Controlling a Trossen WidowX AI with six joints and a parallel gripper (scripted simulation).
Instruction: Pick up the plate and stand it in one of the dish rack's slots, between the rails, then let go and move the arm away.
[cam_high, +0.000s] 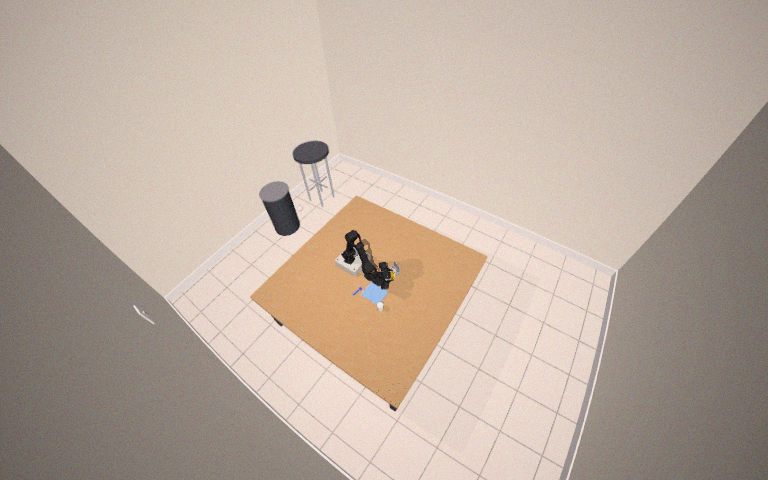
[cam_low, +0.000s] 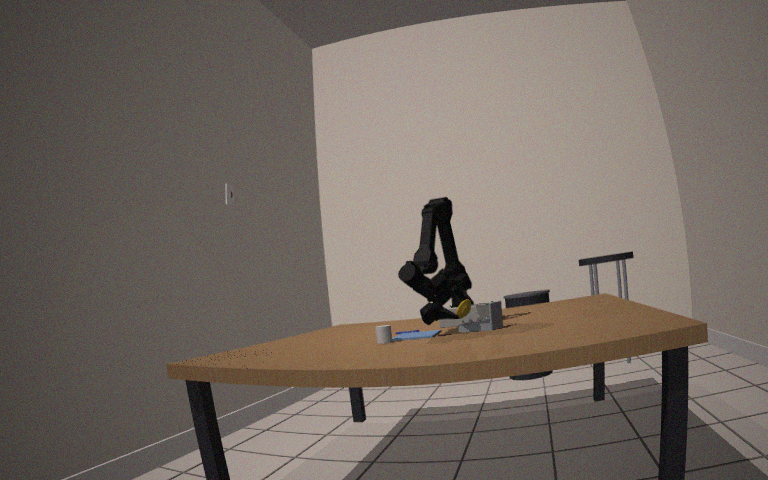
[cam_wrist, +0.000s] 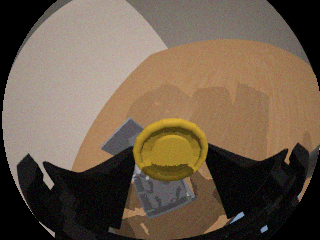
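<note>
Right now the grey dish rack is 4 cm to the left of my gripper tip, 4 cm below it and 4 cm behind it. The rest, counted from my gripper tip: white cup 24 cm to the right, 4 cm below, 3 cm ahead; then blue spoon 20 cm to the right, 18 cm behind, 6 cm below; then small yellow plate right at my gripper tip.
</note>
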